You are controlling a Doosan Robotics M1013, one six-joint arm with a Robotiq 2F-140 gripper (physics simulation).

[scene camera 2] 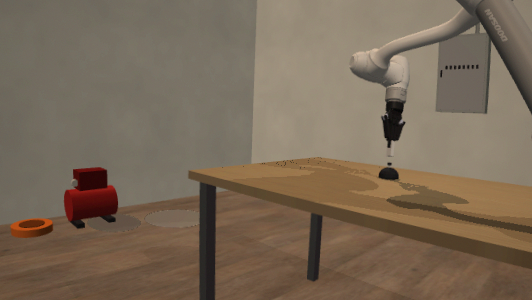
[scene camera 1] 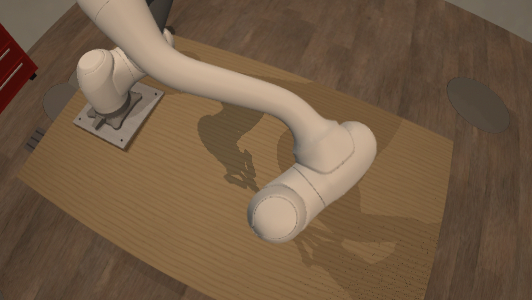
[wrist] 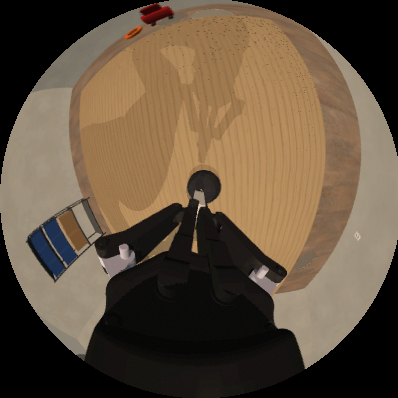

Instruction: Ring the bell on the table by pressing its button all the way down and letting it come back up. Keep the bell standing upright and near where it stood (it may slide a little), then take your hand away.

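Frame: origin at the arm's base, x ahead, y left, z up, level; metres.
Seen in the pictures: gripper, fingertip midpoint: (scene camera 2: pixel 389 156) (wrist: pixel 197 197); arm's base at its link origin: (scene camera 1: pixel 114 106).
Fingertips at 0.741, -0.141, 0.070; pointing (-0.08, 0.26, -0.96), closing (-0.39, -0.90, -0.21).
Note:
Offsets run from my fingertips to a thing's middle, as dx, dy, dz. Level surfaces: height alone.
The black dome-shaped bell {-0.005, +0.007, -0.061} (scene camera 2: pixel 388 174) (wrist: pixel 204 179) stands upright on the wooden table {dz -0.094} (scene camera 1: pixel 165 200) (scene camera 2: pixel 260 176) (wrist: pixel 280 150). Its small dark button {-0.005, +0.007, -0.033} (scene camera 2: pixel 389 164) sticks up from the top in scene camera 2. My gripper (scene camera 2: pixel 390 154) (wrist: pixel 197 197) is shut and empty, pointing down with its pale fingertips together. In scene camera 2 the tips are a small gap above the button, not touching it. In the wrist view the tips overlap the near part of the dome and partly hide its top. In scene camera 1 the arm hides the bell and the gripper.
The arm's base plate (scene camera 1: pixel 142 117) is bolted at one end of the table. A red compressor (scene camera 2: pixel 91 200) (wrist: pixel 157 14) and an orange ring (scene camera 2: pixel 17 231) (wrist: pixel 133 33) are on the floor beyond the table. A grey cabinet (scene camera 2: pixel 462 82) hangs on the wall.

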